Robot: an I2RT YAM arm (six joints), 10 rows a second.
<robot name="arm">
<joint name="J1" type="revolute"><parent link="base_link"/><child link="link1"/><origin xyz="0 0 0.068" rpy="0 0 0"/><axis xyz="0 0 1"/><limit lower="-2.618" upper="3.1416"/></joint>
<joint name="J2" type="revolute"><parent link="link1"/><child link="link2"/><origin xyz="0.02 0.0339 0.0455" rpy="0 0 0"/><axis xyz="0 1 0"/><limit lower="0" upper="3.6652"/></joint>
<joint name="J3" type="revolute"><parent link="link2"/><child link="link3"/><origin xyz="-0.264 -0.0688 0" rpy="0 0 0"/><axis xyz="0 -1 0"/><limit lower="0" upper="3.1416"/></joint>
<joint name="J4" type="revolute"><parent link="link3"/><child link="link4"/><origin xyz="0.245 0.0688 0.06" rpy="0 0 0"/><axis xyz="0 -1 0"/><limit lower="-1.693" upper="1.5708"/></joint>
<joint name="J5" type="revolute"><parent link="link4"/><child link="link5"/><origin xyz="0.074 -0.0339 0.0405" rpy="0 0 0"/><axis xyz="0 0 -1"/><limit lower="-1.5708" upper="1.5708"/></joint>
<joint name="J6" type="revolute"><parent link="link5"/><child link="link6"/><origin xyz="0.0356 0 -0.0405" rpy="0 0 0"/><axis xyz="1 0 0"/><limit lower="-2.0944" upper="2.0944"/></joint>
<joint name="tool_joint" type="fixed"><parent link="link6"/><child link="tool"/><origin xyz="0 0 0" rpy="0 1.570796 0"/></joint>
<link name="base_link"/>
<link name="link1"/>
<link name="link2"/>
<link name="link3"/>
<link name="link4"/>
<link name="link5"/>
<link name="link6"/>
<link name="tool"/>
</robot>
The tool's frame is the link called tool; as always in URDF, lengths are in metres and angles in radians.
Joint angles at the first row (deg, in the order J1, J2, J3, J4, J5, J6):
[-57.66 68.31 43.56 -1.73 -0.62 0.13]
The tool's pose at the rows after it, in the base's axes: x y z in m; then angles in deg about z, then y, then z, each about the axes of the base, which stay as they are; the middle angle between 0 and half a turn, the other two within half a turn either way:
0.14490 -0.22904 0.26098 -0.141 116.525 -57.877
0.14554 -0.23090 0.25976 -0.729 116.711 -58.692
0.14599 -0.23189 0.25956 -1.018 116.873 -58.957
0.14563 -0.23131 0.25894 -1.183 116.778 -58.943
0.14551 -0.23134 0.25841 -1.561 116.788 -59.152
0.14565 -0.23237 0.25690 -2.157 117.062 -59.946
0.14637 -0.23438 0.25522 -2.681 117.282 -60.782
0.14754 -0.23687 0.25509 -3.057 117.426 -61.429
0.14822 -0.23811 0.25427 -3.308 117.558 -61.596
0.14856 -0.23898 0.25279 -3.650 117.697 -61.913
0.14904 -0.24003 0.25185 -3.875 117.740 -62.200
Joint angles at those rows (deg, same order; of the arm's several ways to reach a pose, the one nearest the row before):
[-57.65 69.09 43.85 -1.29 0.20 -0.04]
[-57.66 69.66 44.00 -1.06 0.93 -0.26]
[-57.66 69.96 44.21 -1.13 1.16 -0.43]
[-57.66 69.81 43.93 -0.91 1.15 -0.60]
[-57.66 69.83 43.83 -0.79 1.33 -0.89]
[-57.66 70.19 43.81 -0.70 2.04 -1.11]
[-57.66 70.84 43.93 -0.41 2.78 -1.25]
[-57.66 71.55 44.43 -0.35 3.35 -1.32]
[-57.66 71.97 44.57 -0.21 3.49 -1.48]
[-57.66 72.31 44.50 0.04 3.77 -1.67]
[-57.66 72.66 44.54 0.30 4.02 -1.76]

